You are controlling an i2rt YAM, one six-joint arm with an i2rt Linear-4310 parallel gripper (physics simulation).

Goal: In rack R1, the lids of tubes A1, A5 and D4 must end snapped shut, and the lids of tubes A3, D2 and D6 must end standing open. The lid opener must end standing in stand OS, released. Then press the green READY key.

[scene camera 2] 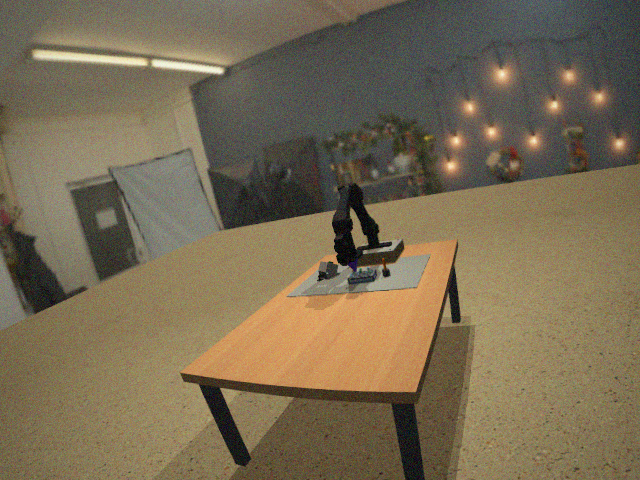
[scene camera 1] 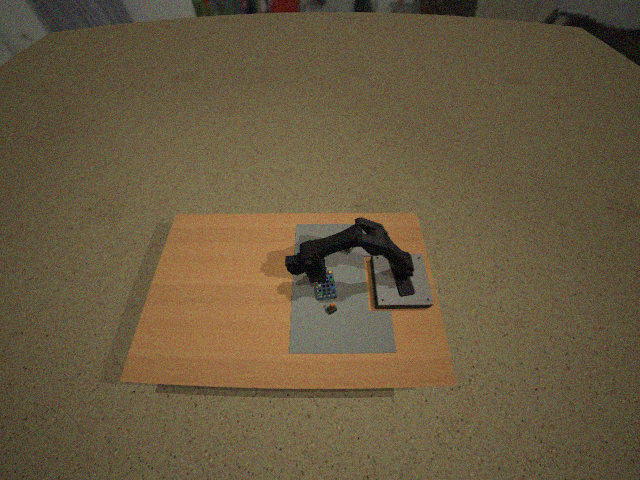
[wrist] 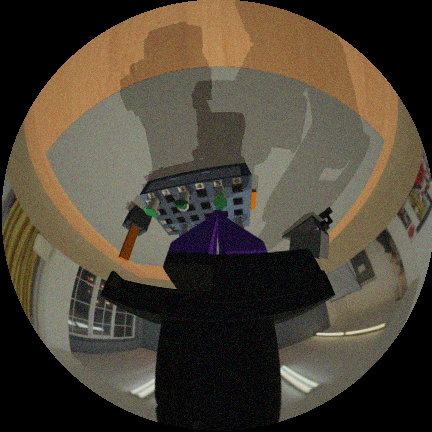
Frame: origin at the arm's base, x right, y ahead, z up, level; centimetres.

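Seen in the pictures: gripper, fingertip midpoint: [scene camera 2: 355,271] [scene camera 1: 321,277] [wrist: 217,214]; arm's base at its link origin: [scene camera 2: 374,247] [scene camera 1: 400,274].
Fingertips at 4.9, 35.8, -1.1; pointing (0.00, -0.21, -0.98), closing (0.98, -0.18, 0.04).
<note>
Offsets run from my fingertips to a thing's top centre, as dx, dy, dz. "*": to the spot under its first point. Level surfaces: height alone.
Rack R1 {-2.0, -1.1, +1.3} [scene camera 1: 326,298] [scene camera 2: 361,277] [wrist: 200,178] is a blue block on the grey mat. In the wrist view, green lids show at A1 {-7.1, +1.8, -0.2} [wrist: 151,212], A3 {-2.9, +2.7, +1.3} [wrist: 181,205] and A5 {+0.5, +1.5, +0.1} [wrist: 220,202]; their exact tilt is unclear. My gripper [wrist: 217,214] [scene camera 2: 353,265] is shut and empty, its purple fingertips over the rack close to the A5 lid; contact cannot be told. The fingers hide most of row D. A yellow lid {+2.3, -4.3, -0.2} [scene camera 1: 330,271] and a blue lid {-5.4, -4.0, -0.2} [scene camera 1: 332,287] show small. The orange lid opener {-14.0, -2.2, +3.5} [scene camera 2: 384,265] [wrist: 129,242] stands in dark stand OS {-14.0, -2.2, -1.8} [scene camera 2: 386,272] [wrist: 137,218].
A dark grey box {+17.9, -15.5, +3.4} [scene camera 2: 327,270] [wrist: 306,237] stands on the mat {dz -5.0} [scene camera 1: 341,335] [wrist: 95,150], at the right in the wrist view; its green key does not show. An orange piece {* +4.5, -1.2, -2.7} [wrist: 253,199] is at the rack's right side. The arm's base plate [scene camera 1: 385,289] lies beside the mat.
</note>
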